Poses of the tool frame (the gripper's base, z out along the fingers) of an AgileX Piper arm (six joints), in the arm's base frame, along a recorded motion.
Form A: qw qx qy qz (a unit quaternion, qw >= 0); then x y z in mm.
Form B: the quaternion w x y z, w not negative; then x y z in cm. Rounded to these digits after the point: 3 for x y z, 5 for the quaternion.
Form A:
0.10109 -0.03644 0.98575 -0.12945 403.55 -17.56 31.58
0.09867 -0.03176 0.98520 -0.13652 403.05 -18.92 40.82
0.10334 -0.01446 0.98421 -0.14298 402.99 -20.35 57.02
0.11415 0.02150 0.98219 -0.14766 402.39 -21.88 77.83
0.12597 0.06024 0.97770 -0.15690 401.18 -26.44 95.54
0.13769 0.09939 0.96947 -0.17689 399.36 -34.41 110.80
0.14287 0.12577 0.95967 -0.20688 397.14 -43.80 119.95
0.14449 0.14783 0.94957 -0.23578 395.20 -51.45 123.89
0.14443 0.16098 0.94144 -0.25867 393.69 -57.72 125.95
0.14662 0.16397 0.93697 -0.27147 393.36 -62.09 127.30
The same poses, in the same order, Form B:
0.10109 -0.03644 0.98575 -0.12945 40.355 -1.756 3.158
0.09867 -0.03176 0.98520 -0.13652 40.305 -1.892 4.082
0.10334 -0.01446 0.98421 -0.14298 40.299 -2.035 5.702
0.11415 0.02150 0.98219 -0.14766 40.239 -2.188 7.783
0.12597 0.06024 0.97770 -0.15690 40.118 -2.644 9.554
0.13769 0.09939 0.96947 -0.17689 39.936 -3.441 11.080
0.14287 0.12577 0.95967 -0.20688 39.714 -4.380 11.995
0.14449 0.14783 0.94957 -0.23578 39.520 -5.145 12.389
0.14443 0.16098 0.94144 -0.25867 39.369 -5.772 12.595
0.14662 0.16397 0.93697 -0.27147 39.336 -6.209 12.730

